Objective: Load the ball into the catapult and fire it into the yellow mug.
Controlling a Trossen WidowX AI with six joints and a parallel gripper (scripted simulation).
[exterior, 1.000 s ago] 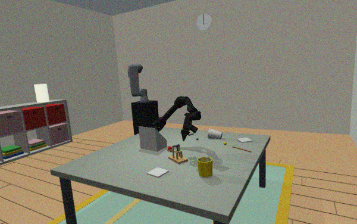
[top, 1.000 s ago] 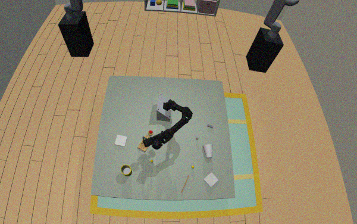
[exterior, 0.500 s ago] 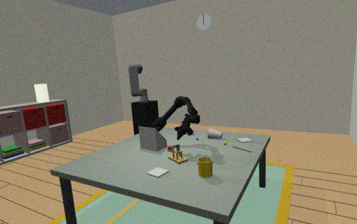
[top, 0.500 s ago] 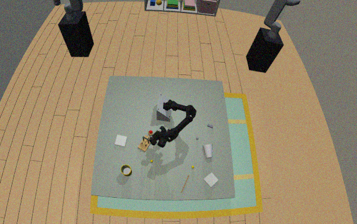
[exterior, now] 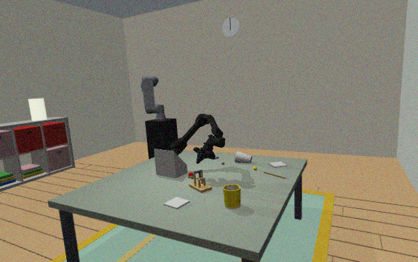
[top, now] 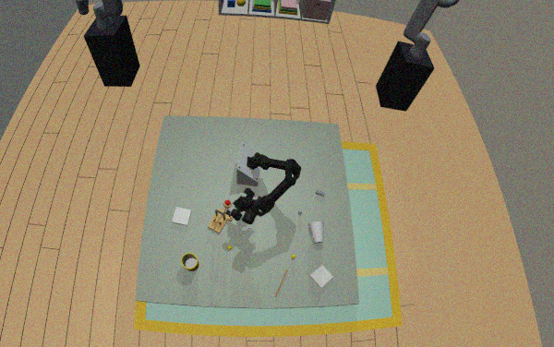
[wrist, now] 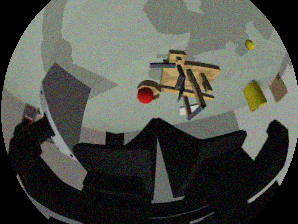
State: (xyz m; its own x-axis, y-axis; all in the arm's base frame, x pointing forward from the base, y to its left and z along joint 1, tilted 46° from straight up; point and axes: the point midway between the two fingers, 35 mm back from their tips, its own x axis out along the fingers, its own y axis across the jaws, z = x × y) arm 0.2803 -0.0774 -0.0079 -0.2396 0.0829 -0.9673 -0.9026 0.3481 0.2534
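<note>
My gripper tip is 70 mm above the red ball, 40 mm to the left of it and 30 mm past it. From my gripper tip the other things lie so: wooden stick 420 mm ahead, 300 mm to the left, 130 mm below; yellow mug 350 mm ahead, 220 mm to the right, 100 mm below; wooden catapult 80 mm below, 50 mm to the right, 40 mm ahead.
</note>
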